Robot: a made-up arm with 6 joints.
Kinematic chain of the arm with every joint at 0, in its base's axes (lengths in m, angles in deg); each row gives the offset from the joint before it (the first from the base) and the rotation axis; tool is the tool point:
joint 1: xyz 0 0 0.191 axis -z
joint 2: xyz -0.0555 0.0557 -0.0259 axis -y
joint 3: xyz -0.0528 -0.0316 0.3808 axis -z
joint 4: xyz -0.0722 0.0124 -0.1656 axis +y
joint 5: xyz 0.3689 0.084 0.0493 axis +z
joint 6: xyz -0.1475 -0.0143 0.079 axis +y
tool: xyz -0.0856 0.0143 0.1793
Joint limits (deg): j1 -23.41..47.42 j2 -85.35..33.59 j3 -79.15..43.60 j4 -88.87..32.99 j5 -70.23..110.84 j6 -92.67..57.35
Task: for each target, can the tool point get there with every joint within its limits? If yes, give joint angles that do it. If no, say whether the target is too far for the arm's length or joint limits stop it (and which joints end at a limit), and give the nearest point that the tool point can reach.
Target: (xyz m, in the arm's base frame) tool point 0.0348 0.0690 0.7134
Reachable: yes | joints -16.21 -46.06 26.40 -65.40 39.80 -20.56
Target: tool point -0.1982 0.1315 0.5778
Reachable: yes | joints -2.26 -11.31 24.47 -48.96 10.22 -43.32
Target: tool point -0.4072 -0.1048 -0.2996
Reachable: no: joint limits stop it (at a limit: joint 1, joint 2, joint 4, joint 5) | nearest point -0.1966 -0.1457 -0.1223 | short by 0.278 m
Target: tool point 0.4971 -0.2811 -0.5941
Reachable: no: joint limits stop it (at a limit: joint 2, joint 5) | nearest point 0.3439 -0.1945 -0.2148 | short by 0.418 m
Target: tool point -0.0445 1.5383 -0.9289
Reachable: no: too far | nearest point 0.0936 0.4786 -0.0771 | short by 1.367 m
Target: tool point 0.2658 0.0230 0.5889
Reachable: yes | joints 36.16 -62.43 -46.16 -9.61 -27.84 -43.72
